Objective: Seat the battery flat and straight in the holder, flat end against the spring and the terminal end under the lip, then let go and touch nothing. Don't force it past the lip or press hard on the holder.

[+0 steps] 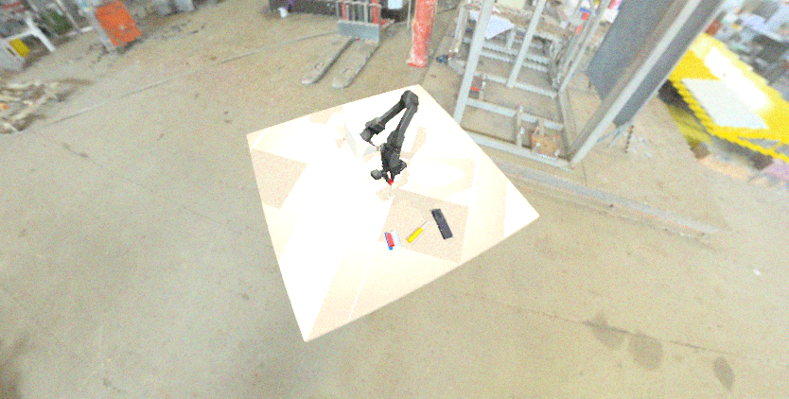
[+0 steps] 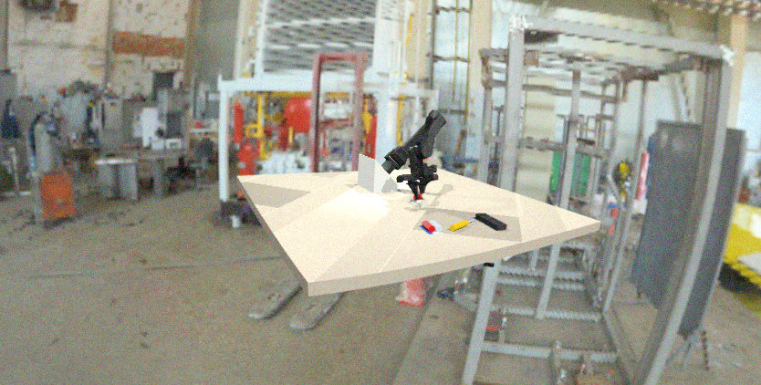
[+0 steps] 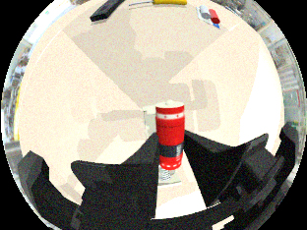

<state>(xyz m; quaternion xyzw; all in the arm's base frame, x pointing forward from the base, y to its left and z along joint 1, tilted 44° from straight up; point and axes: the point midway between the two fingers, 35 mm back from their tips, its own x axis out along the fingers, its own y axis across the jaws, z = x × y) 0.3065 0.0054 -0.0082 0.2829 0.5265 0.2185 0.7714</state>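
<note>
Now: the battery 1 cm above my gripper tip. The rest, counted from my gripper tip: yellow screwdriver 30 cm ahead, 2 cm below; black bar 32 cm ahead, 11 cm to the left, 2 cm below.
</note>
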